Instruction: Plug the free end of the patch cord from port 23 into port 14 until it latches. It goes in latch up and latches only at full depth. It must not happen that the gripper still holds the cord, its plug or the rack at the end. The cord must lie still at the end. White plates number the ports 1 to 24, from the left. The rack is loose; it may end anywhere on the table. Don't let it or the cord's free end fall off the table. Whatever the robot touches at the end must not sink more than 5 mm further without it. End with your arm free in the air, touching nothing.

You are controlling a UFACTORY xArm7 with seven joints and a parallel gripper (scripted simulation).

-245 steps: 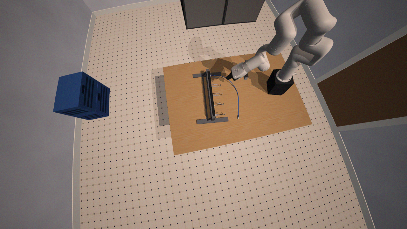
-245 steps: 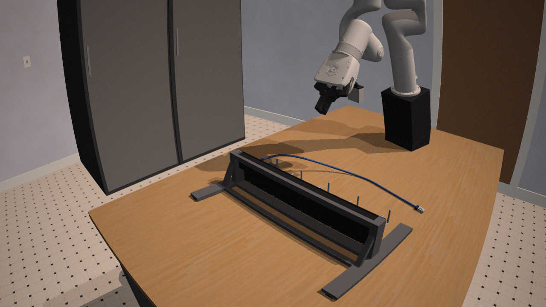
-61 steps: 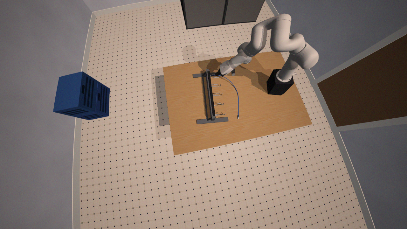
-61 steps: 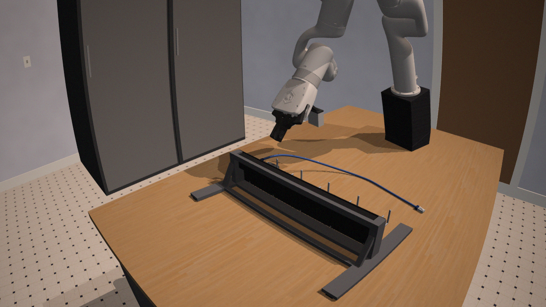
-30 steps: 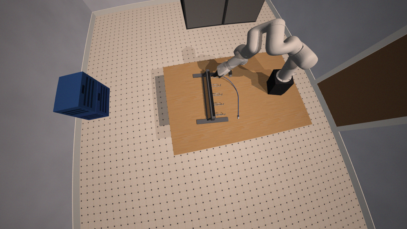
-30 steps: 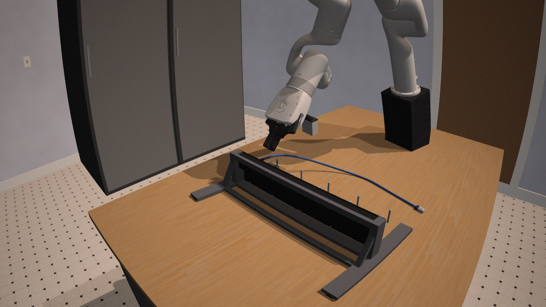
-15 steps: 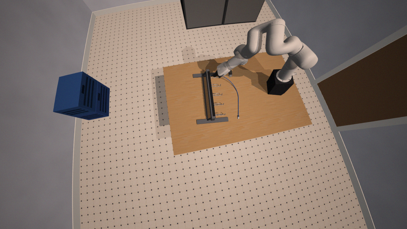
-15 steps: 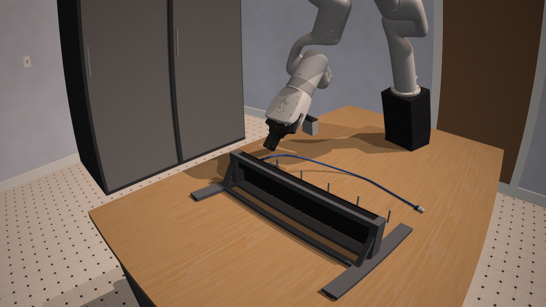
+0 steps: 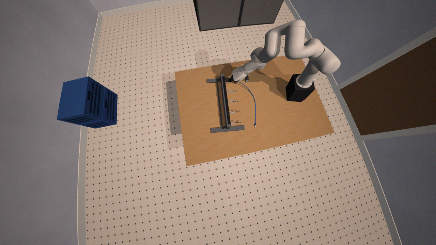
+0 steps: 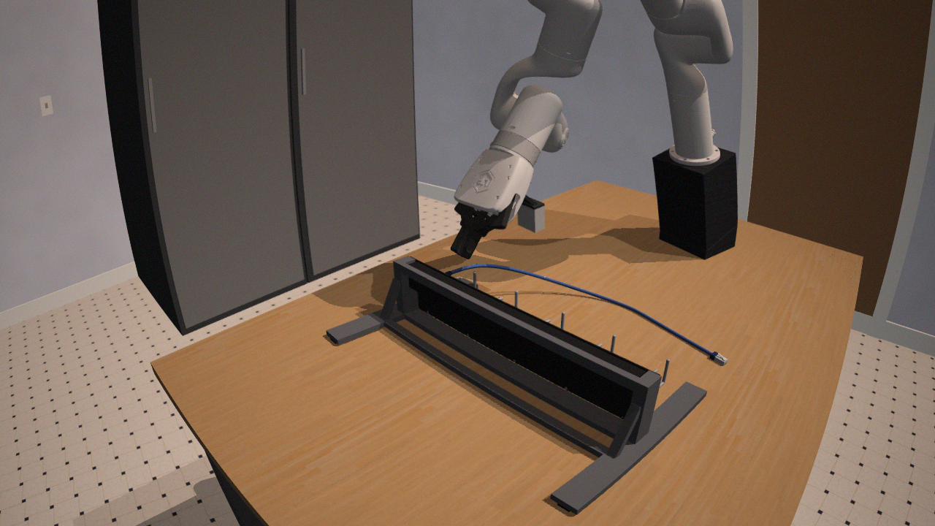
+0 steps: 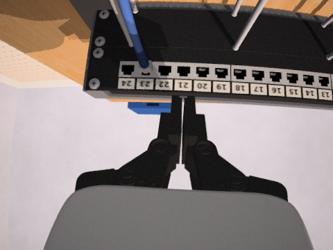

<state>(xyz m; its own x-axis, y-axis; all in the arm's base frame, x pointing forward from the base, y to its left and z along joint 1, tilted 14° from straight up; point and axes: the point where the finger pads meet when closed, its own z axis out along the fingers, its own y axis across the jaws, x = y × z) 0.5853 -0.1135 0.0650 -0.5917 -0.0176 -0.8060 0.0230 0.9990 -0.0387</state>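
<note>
The plug lies 39 cm to the left of my hand, 18 cm behind it and 13 cm below it.
</note>
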